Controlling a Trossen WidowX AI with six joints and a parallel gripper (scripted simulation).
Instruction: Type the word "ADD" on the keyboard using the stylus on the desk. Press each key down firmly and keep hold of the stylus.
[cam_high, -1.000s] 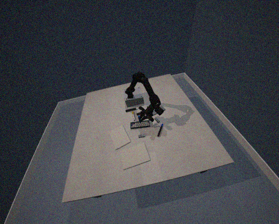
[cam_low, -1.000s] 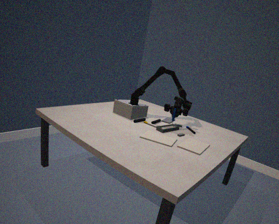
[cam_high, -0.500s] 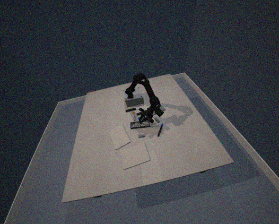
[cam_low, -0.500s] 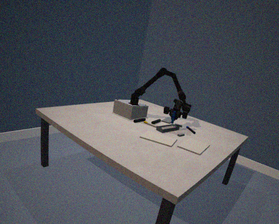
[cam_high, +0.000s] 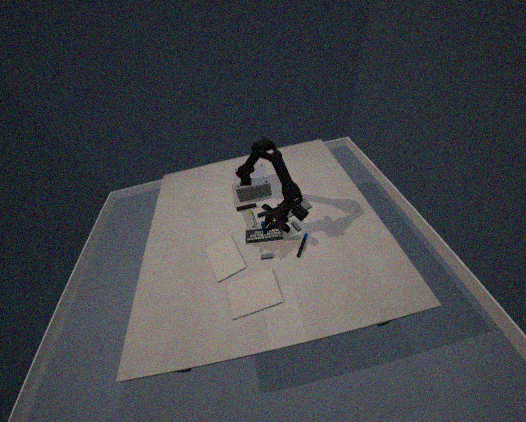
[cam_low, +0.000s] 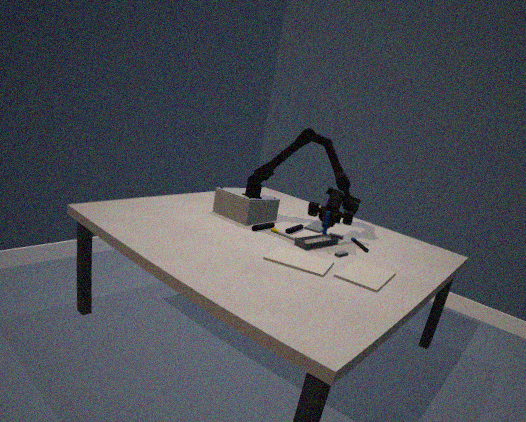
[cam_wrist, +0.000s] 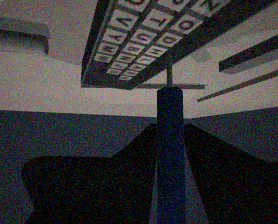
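The small grey block lies 10 cm ahead of my gripper tip and 8 cm below it. From my gripper tip the other things lie so: blue stylus (1 cm below); stylus tip (5 cm below); white-and-yellow marker (15 cm behind, 9 cm to the right, 7 cm below).
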